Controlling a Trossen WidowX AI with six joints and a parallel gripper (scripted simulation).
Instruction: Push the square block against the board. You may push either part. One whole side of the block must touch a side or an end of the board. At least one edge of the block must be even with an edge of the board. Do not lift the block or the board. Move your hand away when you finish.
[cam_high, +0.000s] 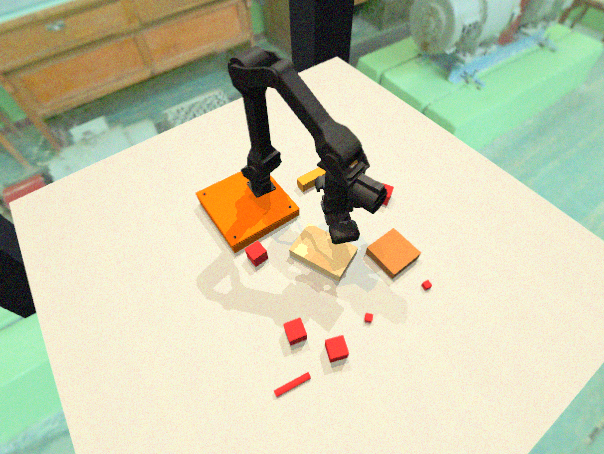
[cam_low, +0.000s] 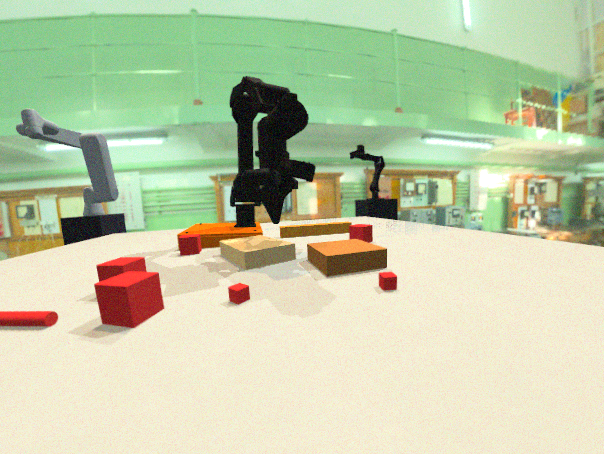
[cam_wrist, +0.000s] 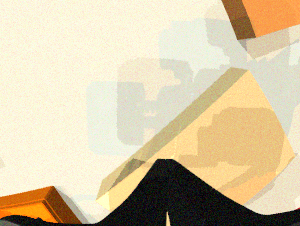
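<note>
My gripper tip is now 5 cm to the left of the tan board, 5 cm above it and 2 cm short of it. Round my gripper tip: red rod (28 cm to the right, 25 cm ahead, 5 cm below); then orange-brown square block (13 cm ahead, 10 cm to the left, 5 cm below); then long orange board (20 cm behind, 13 cm to the left, 4 cm below).
</note>
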